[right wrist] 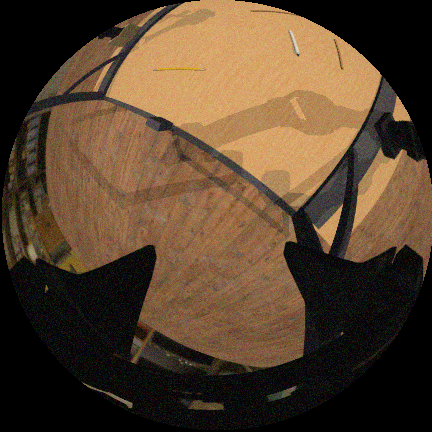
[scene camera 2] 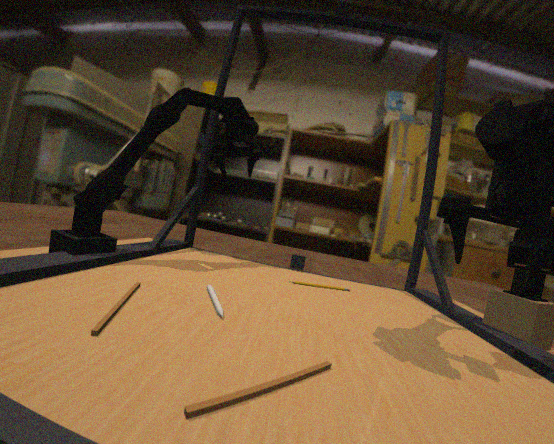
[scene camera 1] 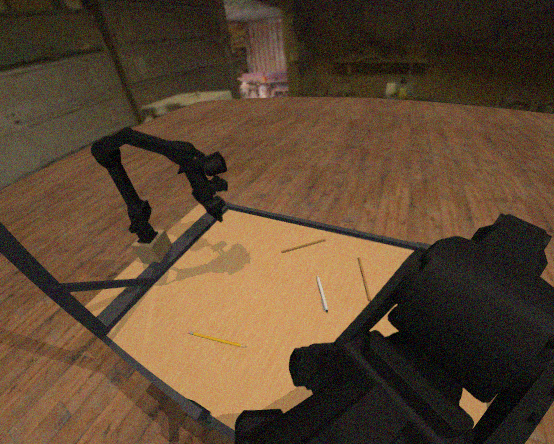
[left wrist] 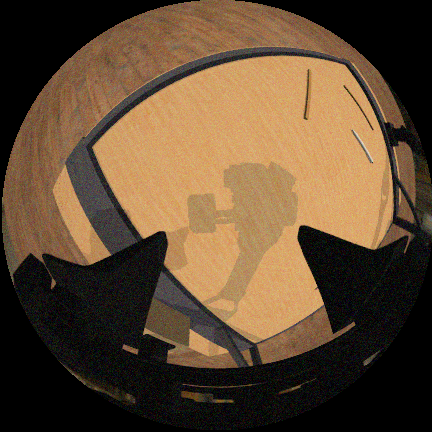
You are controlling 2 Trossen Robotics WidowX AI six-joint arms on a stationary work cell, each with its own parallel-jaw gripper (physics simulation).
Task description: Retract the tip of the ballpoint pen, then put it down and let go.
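Where they show: left gripper, fingertip midpoint: (scene camera 2: 490,273) (scene camera 1: 216,216) (left wrist: 234,235); right gripper, fingertip midpoint: (right wrist: 221,251) (scene camera 2: 238,178); left arm's base, origin of the base link: (scene camera 2: 524,296) (scene camera 1: 148,237) (left wrist: 154,342); right arm's base, origin of the base link: (right wrist: 393,134) (scene camera 2: 85,234) (left wrist: 394,134).
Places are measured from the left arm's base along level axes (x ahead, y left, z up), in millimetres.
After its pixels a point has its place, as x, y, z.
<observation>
A slim white pen (scene camera 1: 322,294) {669, -115, -93} (scene camera 2: 215,301) {665, -82, -94} (left wrist: 362,146) {661, -101, -98} (right wrist: 294,43) {671, -123, -93} lies flat on the light wood table top (scene camera 1: 260,290) {469, -112, -103} (scene camera 2: 150,370) {714, 92, -103}, untouched. One end looks dark in scene camera 1 and the right wrist view; whether its tip is out is too small to tell. My left gripper (scene camera 1: 219,197) (left wrist: 234,235) {283, 81, 47} is open and empty, raised above the table's edge, far from the pen. My right gripper (scene camera 2: 237,172) {671, -538, 189} (right wrist: 221,251) {671, -538, 189} is open and empty, raised and well away from the pen. In scene camera 1 the right arm's dark body fills the lower right.
A yellow pencil (scene camera 1: 217,340) {387, -300, -98} (scene camera 2: 320,286) {382, -293, -100} (right wrist: 179,69) {394, -300, -98} lies apart from the pen. One brown stick (scene camera 1: 363,280) {800, -49, -99} (scene camera 2: 116,309) {797, -8, -98} (left wrist: 358,106) {798, -29, -102} (right wrist: 339,54) lies beside the pen, another stick (scene camera 1: 303,246) {591, 97, -99} (scene camera 2: 257,390) {609, 114, -97} (left wrist: 307,95) {570, 95, -98} farther off. A dark frame (scene camera 1: 320,228) {651, 203, -97} borders the table top.
</observation>
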